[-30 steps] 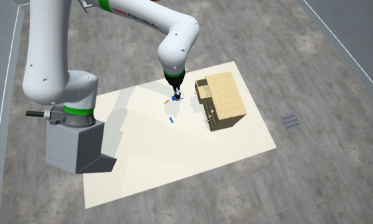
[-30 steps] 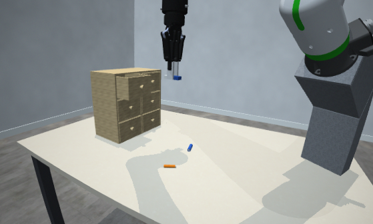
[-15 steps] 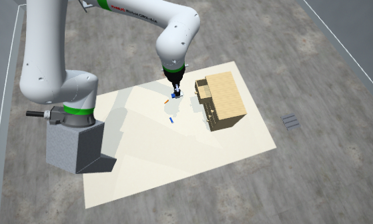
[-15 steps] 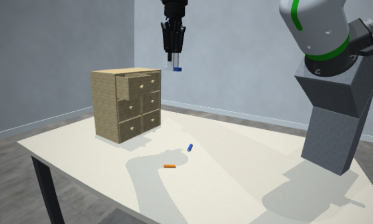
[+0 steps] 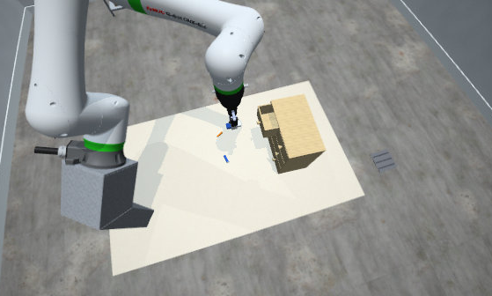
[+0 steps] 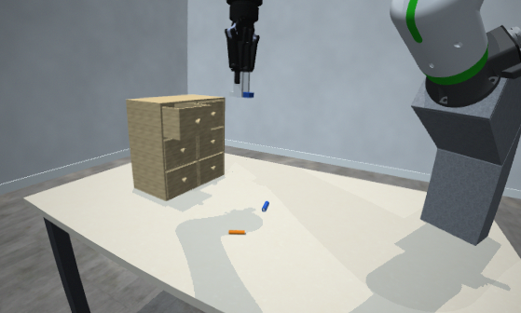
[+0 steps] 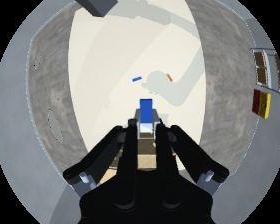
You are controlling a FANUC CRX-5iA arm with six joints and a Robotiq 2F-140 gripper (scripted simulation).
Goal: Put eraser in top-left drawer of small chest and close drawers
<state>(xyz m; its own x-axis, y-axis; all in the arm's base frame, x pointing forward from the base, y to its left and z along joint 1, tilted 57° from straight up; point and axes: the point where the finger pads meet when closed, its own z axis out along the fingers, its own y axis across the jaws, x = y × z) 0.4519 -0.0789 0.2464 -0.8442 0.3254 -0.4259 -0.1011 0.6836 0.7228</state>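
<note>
My gripper is now 3 cm above the eraser and 1 cm short of it. Also, from my hand: blue cylinder: 36 cm below, 7 cm behind, 5 cm to the right; then orange stick: 36 cm below, 11 cm to the left, 10 cm behind.
</note>
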